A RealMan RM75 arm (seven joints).
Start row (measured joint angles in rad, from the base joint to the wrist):
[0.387 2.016 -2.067 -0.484 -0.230 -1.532 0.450]
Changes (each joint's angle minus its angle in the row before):
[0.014 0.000 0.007 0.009 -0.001 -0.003 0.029]
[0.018 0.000 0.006 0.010 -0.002 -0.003 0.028]
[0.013 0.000 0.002 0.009 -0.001 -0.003 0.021]
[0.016 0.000 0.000 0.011 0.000 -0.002 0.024]
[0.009 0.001 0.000 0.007 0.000 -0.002 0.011]
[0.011 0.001 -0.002 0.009 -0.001 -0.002 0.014]
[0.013 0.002 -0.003 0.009 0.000 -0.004 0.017]
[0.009 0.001 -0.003 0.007 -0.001 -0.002 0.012]
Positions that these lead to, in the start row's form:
[0.401 2.016 -2.060 -0.475 -0.231 -1.535 0.479]
[0.419 2.016 -2.054 -0.465 -0.233 -1.538 0.507]
[0.432 2.016 -2.052 -0.456 -0.234 -1.541 0.528]
[0.448 2.016 -2.052 -0.445 -0.234 -1.543 0.552]
[0.457 2.017 -2.052 -0.438 -0.234 -1.545 0.563]
[0.468 2.018 -2.054 -0.429 -0.235 -1.547 0.577]
[0.481 2.020 -2.057 -0.420 -0.235 -1.551 0.594]
[0.490 2.021 -2.060 -0.413 -0.236 -1.553 0.606]

